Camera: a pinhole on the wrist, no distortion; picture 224 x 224 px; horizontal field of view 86.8 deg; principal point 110.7 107.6 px. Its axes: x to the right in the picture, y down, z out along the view. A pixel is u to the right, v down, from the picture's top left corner.
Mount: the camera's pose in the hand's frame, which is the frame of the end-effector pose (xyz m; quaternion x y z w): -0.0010 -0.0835 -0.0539 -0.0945 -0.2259 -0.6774 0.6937
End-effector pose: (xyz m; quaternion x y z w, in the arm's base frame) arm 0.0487 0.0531 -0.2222 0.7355 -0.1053 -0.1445 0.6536
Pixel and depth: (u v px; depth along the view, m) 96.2 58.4 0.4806
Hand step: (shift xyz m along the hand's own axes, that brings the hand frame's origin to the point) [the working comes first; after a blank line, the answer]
In the camera's frame: -0.0588 -0.1996 0.4806

-0.2851 0.1665 0.3082
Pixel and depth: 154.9 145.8 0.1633
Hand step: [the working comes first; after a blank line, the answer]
In the camera's frame: 0.0609 0.0527 0.1633

0.0193 -0.0634 0.1259
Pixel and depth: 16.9 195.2 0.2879
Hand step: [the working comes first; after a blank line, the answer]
In the camera's frame: -0.2280 0.2129 0.2879

0.1593 0.2606 0.1361
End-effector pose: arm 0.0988 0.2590 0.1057 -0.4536 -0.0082 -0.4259 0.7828
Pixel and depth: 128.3 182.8 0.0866
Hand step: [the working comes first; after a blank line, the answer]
In the camera's frame: 0.0129 0.0550 0.0866

0.0367 -0.0536 0.0376
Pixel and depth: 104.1 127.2 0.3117
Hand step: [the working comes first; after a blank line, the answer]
In the camera's frame: -0.0174 0.0516 0.3117

-0.0078 0.0717 0.2218
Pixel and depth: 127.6 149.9 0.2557
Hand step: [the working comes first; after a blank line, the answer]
In the camera's frame: 0.0365 0.0913 0.2557

0.0406 0.0014 0.2032
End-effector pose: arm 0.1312 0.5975 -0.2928 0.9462 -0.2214 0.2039 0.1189
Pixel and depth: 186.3 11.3 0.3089
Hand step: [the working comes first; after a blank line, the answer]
In the camera's frame: 0.1972 -0.2512 0.3089

-0.3089 -0.1415 0.2611
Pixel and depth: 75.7 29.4 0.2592
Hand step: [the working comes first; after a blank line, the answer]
In the camera's frame: -0.0766 -0.1711 0.2592

-0.2157 0.0875 0.1105
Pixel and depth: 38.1 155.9 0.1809
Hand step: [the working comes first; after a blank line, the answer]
In the camera's frame: -0.1109 0.0738 0.1809

0.0401 0.0998 0.0693
